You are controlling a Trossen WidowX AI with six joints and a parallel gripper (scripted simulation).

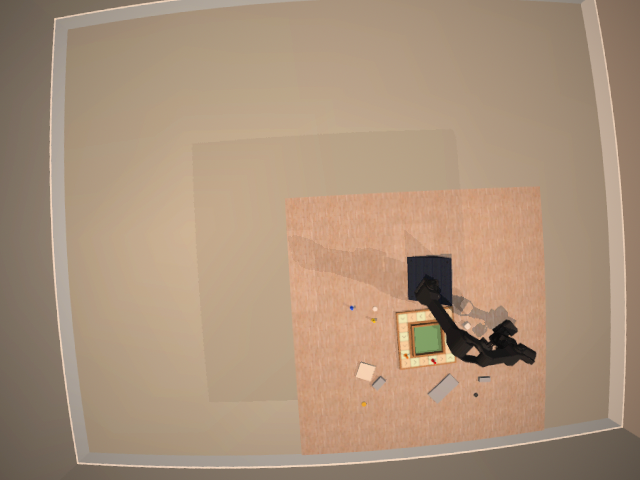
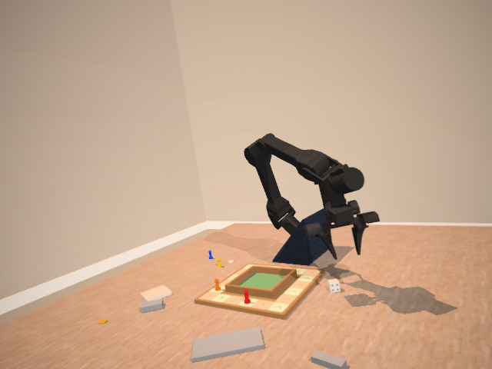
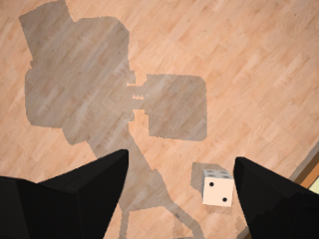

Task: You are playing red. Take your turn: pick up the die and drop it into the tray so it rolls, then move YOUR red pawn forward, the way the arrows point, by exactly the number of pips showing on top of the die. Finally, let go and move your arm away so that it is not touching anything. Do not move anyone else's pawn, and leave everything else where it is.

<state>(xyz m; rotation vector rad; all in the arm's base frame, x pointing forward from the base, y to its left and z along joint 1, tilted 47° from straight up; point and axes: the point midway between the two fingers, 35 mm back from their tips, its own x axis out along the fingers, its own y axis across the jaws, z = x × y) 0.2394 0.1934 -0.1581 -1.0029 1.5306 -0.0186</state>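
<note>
Now: gripper tip 9 cm above the white die, 5 cm to the left of it and 2 cm past it. From my gripper tip the other things lie so: red pawn: 23 cm to the right, 14 cm ahead, 7 cm below; then green tray: 26 cm to the right, 10 cm below, 3 cm ahead; then orange pawn: 37 cm to the right, 10 cm ahead, 7 cm below.
</note>
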